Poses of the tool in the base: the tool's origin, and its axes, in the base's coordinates. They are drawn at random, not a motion.
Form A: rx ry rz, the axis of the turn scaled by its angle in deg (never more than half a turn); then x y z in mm.
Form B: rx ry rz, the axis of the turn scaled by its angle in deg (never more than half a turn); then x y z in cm. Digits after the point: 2 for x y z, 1 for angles.
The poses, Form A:
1: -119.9 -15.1 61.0 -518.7 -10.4 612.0
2: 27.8 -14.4 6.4 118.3 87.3 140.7
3: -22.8 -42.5 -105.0 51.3 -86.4 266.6
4: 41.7 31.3 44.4 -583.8 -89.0 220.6
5: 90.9 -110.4 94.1 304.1 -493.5 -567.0
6: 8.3 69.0 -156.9 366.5 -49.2 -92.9
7: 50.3 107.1 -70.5 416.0 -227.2 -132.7
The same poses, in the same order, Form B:
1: -119.9 -15.1 61.0 -51.87 -1.04 61.20
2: 27.8 -14.4 6.4 11.83 8.73 14.07
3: -22.8 -42.5 -105.0 5.13 -8.64 26.66
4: 41.7 31.3 44.4 -58.38 -8.90 22.06
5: 90.9 -110.4 94.1 30.41 -49.35 -56.70
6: 8.3 69.0 -156.9 36.65 -4.92 -9.29
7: 50.3 107.1 -70.5 41.60 -22.72 -13.27
